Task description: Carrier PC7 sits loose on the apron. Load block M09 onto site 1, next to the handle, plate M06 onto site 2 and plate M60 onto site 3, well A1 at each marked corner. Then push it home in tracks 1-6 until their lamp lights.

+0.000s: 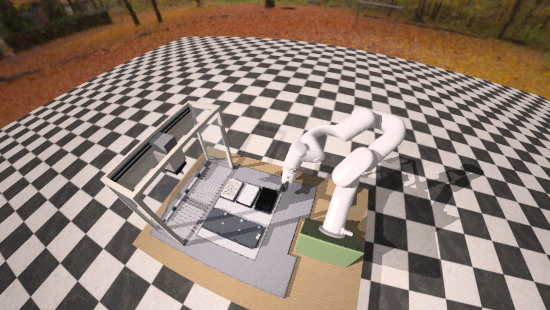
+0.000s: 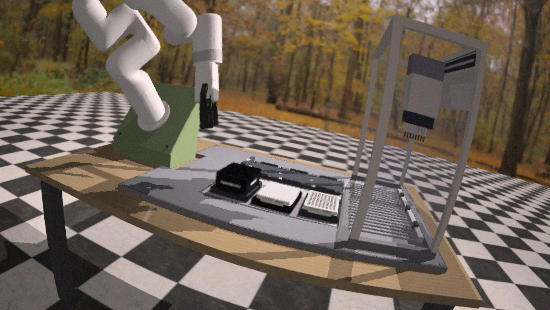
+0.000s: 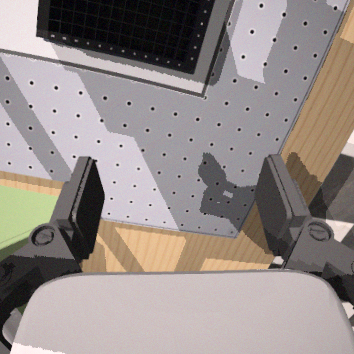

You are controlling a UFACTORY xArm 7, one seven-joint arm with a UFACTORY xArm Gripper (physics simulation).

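Pixels of known places: gripper, fingertip midpoint: (image 1: 282, 183) (image 2: 209, 127) (image 3: 179, 174); arm's base at its link origin: (image 1: 331, 232) (image 2: 153, 115).
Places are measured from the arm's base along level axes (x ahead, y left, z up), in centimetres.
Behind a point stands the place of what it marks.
Note:
My gripper (image 1: 283, 187) @[z 3.1, x 32.1, y -12.7 cm] (image 2: 209, 123) @[z 3.1, x 32.1, y -12.7 cm] (image 3: 179, 174) @[z 3.1, x 32.1, y -12.7 cm] is open and empty, pointing down above the grey deck, on the arm's side of the black labware. The tall black block (image 1: 266, 199) @[z -7.9, x 38.3, y -5.8 cm] (image 2: 238, 177) @[z -7.2, x 41.7, y -12.2 cm] (image 3: 125, 30) @[z -11.2, x 36.5, y -7.0 cm] stands nearest my gripper in a row of three. The smooth white plate (image 1: 247, 194) @[z -10.1, x 50.5, y -4.4 cm] (image 2: 278, 193) @[z -10.0, x 50.7, y -7.1 cm] is in the middle, and the white plate with many wells (image 1: 232, 190) @[z -10.2, x 60.0, y -2.4 cm] (image 2: 321, 202) @[z -10.3, x 61.2, y -4.2 cm] is nearest the tracks. Their labels are too small to read. The dark carrier (image 1: 234, 228) @[z -11.6, x 45.4, y 16.4 cm] (image 2: 300, 178) @[z -11.6, x 49.4, y 16.1 cm] lies flat beside the row, with no labware on it. The ribbed tracks (image 1: 204, 185) @[z -12.5, x 79.4, y 2.7 cm] (image 2: 372, 212) are beyond.
A pale open frame (image 1: 224, 137) @[z 15.3, x 71.7, y -17.3 cm] (image 2: 375, 130) @[z 6.7, x 68.5, y 38.2 cm] stands over the tracks, with a grey pipetting head (image 1: 167, 150) @[z 30.1, x 76.4, y 14.0 cm] (image 2: 424, 90) hanging inside. The arm's green pedestal (image 1: 325, 250) @[z 2.2, x -0.2, y 10.1 cm] (image 2: 185, 135) @[z -4.3, x 13.6, y 2.4 cm] (image 3: 20, 210) @[z -9.9, x 14.1, y -1.5 cm] is at the opposite end. The grey deck (image 1: 272, 275) @[z -12.7, x 16.5, y 27.3 cm] (image 3: 190, 132) @[z -12.6, x 29.3, y -16.9 cm] has small holes.

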